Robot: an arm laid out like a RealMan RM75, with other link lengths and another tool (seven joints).
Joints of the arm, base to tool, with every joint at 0 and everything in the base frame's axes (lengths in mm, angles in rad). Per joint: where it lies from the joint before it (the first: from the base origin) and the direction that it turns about. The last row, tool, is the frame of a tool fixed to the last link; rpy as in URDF.
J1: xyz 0 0 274.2 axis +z
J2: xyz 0 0 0 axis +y
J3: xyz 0 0 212.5 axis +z
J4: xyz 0 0 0 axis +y
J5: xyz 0 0 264.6 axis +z
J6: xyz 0 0 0 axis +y
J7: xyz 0 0 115.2 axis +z
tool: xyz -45 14 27 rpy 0.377 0 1.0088
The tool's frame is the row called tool.
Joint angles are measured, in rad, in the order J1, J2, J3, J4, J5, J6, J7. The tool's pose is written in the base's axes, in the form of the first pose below.
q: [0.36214 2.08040 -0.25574 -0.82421 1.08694 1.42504 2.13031]
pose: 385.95 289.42 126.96 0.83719 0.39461 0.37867 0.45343 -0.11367 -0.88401
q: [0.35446 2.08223 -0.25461 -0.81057 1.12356 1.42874 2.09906]
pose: 386.00 289.06 125.25 0.83262 0.40105 0.38198 0.44784 -0.08170 -0.89037
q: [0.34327 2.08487 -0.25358 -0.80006 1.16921 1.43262 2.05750]
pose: 386.68 288.45 125.08 0.82367 0.40625 0.39563 0.44776 -0.03782 -0.89336
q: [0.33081 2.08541 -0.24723 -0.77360 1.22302 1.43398 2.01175]
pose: 388.67 286.91 123.17 0.82230 0.40144 0.40333 0.43618 0.01058 -0.89980
